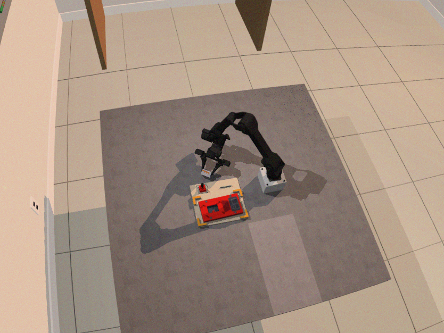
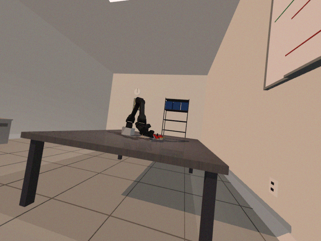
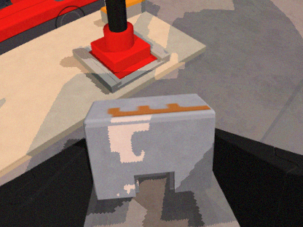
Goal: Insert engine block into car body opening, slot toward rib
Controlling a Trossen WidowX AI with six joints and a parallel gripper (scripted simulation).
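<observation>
Right now the engine block is right at my gripper tip. From my gripper tip the other things lie so: black stick 30 mm ahead, 70 mm to the left, 10 mm above.
</observation>
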